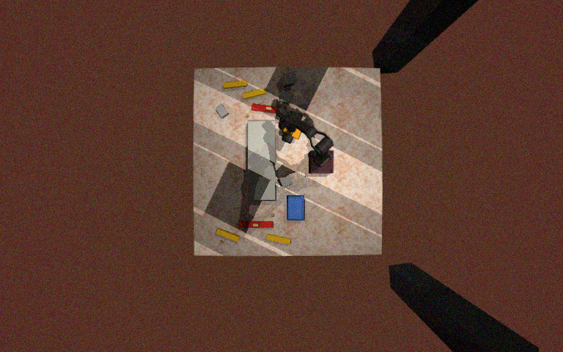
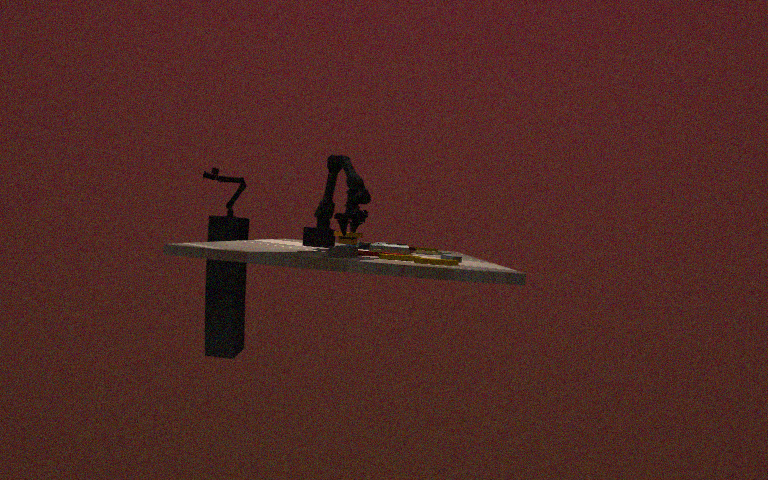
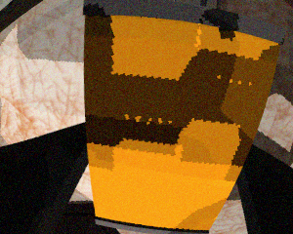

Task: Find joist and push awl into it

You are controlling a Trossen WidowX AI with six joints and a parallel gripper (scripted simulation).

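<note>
Now: gripper tip 1 cm short of the stud finder, 1 cm to the left of it and 3 cm above it. From my gripper tip the other things lie so: blue tray: 3 cm ahead, 50 cm to the left, 6 cm below; awl: 2 cm ahead, 5 cm to the right, 6 cm below.
</note>
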